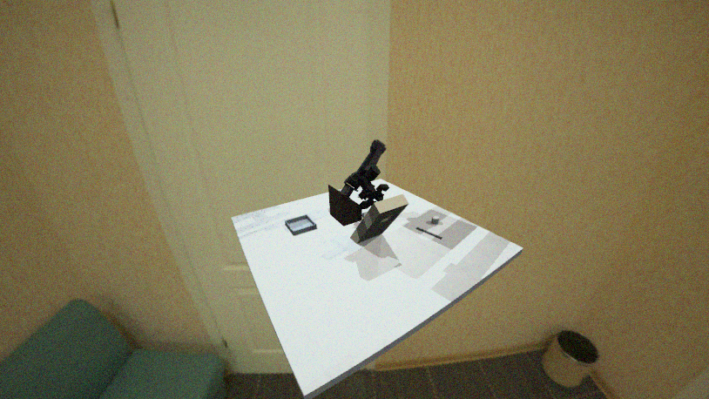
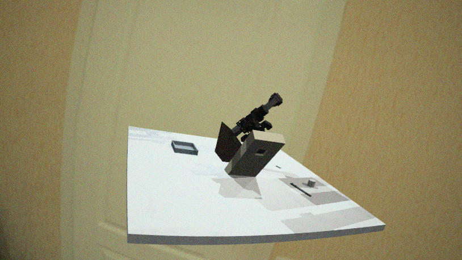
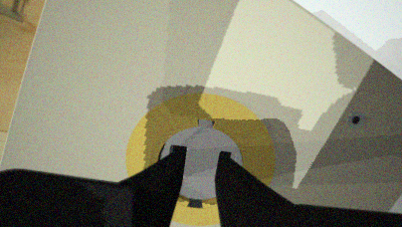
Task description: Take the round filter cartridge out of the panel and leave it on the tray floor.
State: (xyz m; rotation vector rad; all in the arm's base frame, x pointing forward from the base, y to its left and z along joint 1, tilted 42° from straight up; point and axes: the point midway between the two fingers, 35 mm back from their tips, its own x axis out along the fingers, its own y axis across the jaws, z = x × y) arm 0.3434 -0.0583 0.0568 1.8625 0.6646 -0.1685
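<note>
Now: the filter cartridge 1 cm below my gripper tip and 1 cm ahead of it. The rest, counted from my gripper tip: wedge block: 8 cm below, 4 cm behind; then dark tray: 45 cm behind, 28 cm to the right, 22 cm below.
</note>
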